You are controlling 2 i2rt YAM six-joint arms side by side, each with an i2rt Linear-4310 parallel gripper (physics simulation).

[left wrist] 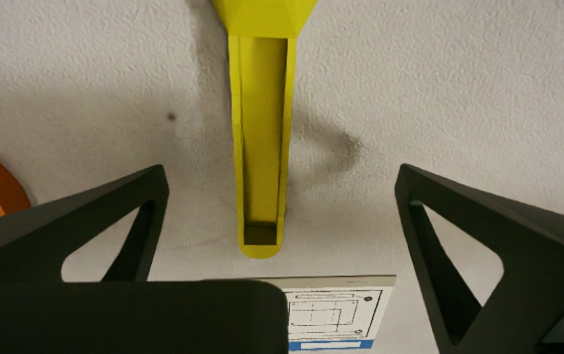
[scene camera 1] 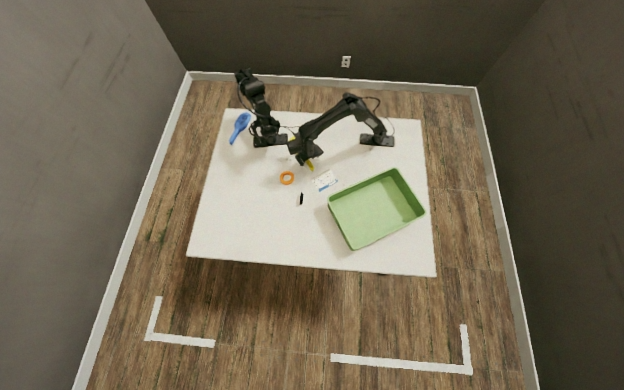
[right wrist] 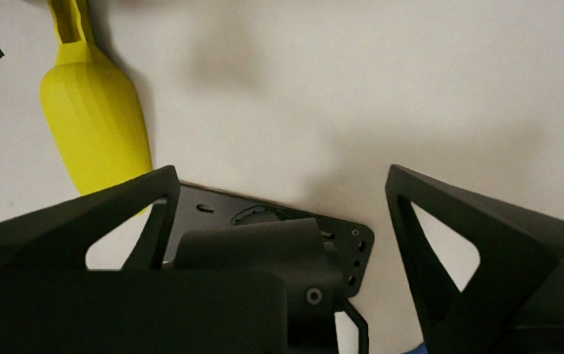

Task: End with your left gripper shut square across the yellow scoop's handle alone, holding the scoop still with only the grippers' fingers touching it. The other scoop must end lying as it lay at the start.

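Frame: origin at the left arm's base, x back, y right, z up, level; metres.
Seen in the pictures: left gripper, fingertip midpoint: (left wrist: 281, 177) (scene camera 1: 309, 161); right gripper, fingertip midpoint: (scene camera 1: 269, 138) (right wrist: 282, 176); left arm's base at its link origin: (scene camera 1: 377, 140); right arm's base at its link origin: (scene camera 1: 271, 140) (right wrist: 261, 239).
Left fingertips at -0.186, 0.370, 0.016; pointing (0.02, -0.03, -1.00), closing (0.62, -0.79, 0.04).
Pixels of each thing's middle, then the offset from my left fingertips to it, as dx, dy, dz. Level surfaces: height alone.
- yellow scoop at the middle of its body: (right wrist: 74, 68) (scene camera 1: 302, 151) +0.056, +0.050, +0.006
- white table at its surface level: dz -0.016
- blue scoop at the middle of its body: (scene camera 1: 238, 126) +0.189, +0.444, +0.002
- orange ring at the middle of its body: (scene camera 1: 287, 177) -0.108, +0.113, -0.009
- printed card at the middle of its body: (left wrist: 296, 318) (scene camera 1: 324, 180) -0.098, -0.091, -0.015
- small black object at the middle of its body: (scene camera 1: 301, 197) -0.218, +0.017, +0.001
- green bin at the middle of its body: (scene camera 1: 374, 208) -0.247, -0.347, +0.033
The yellow scoop (scene camera 1: 310, 165) (left wrist: 262, 125) (right wrist: 95, 115) lies on the white table (scene camera 1: 240, 225), hollow side of its handle up. In scene camera 1 the left arm covers much of it. My left gripper (left wrist: 281, 177) is open and empty above the handle; in its wrist view the handle runs lengthwise between the fingers, a little left of midway, with the bowl at the top edge. My right gripper (right wrist: 282, 176) is open and empty, off to one side of the yellow bowl. The blue scoop (scene camera 1: 242, 121) (right wrist: 419, 348) lies at the table's back left.
An orange ring (scene camera 1: 281, 178) (left wrist: 10, 192) lies left of a printed card (scene camera 1: 325, 178) (left wrist: 335, 315), which is beyond the yellow handle's end. A small black object (scene camera 1: 301, 198) lies nearer the front. A green bin (scene camera 1: 406, 194) stands at the right. The right arm's base plate (right wrist: 200, 192) is below its gripper.
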